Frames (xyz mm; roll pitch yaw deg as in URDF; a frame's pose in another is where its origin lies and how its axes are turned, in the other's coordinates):
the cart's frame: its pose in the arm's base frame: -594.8 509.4 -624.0 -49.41 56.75 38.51
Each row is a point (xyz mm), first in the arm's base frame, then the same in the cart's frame.
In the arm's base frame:
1: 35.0 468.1 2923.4
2: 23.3 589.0 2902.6
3: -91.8 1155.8 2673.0
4: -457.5 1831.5 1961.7
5: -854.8 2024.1 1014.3
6: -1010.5 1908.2 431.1
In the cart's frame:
1: -2710.5 -2049.8 1197.3
2: -2656.9 -2016.9 1303.3
3: -2320.8 -1753.0 1755.6
4: -1652.1 -1050.1 2149.5
5: -964.5 -275.4 2009.9
6: -583.2 94.7 1701.1

